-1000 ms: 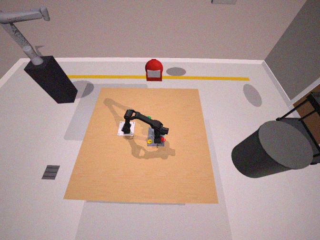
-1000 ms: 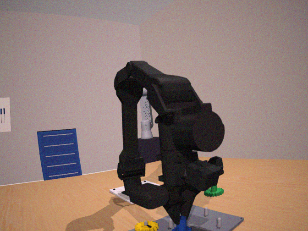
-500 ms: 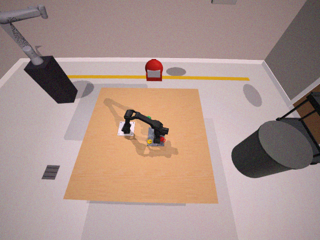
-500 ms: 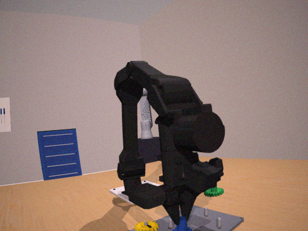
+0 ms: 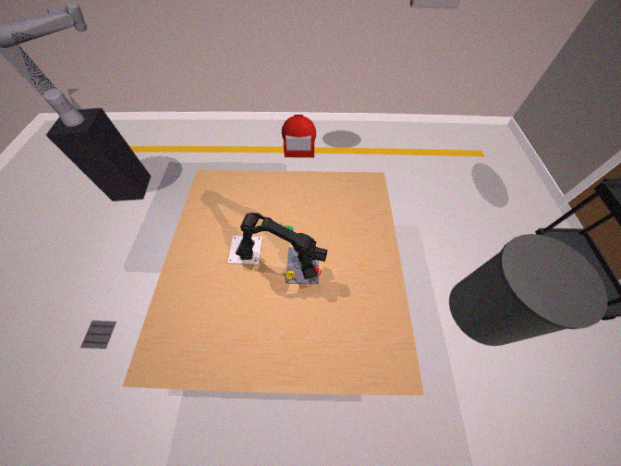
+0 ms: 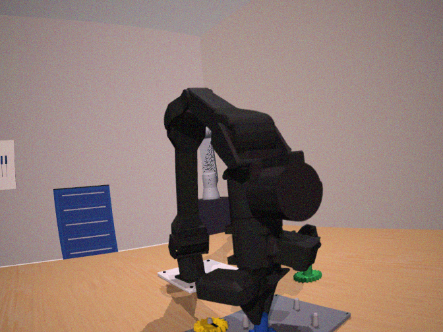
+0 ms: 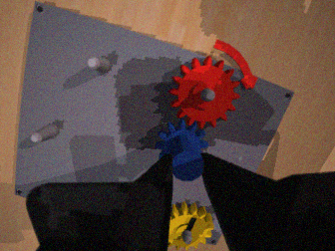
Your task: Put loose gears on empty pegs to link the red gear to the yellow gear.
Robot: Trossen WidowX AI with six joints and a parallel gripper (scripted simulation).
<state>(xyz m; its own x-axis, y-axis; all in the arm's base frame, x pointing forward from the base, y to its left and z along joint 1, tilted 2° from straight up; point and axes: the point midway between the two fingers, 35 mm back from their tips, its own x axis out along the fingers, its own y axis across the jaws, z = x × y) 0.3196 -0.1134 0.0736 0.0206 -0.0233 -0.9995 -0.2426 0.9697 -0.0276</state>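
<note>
My gripper tip is now 10 mm above the blue gear. The rest, counted from my gripper tip: green gear 90 mm behind, 260 mm to the left, 20 mm below; yellow gear 80 mm behind, 30 mm to the right, 20 mm below; red gear 40 mm ahead, 10 mm to the right, 20 mm below.
</note>
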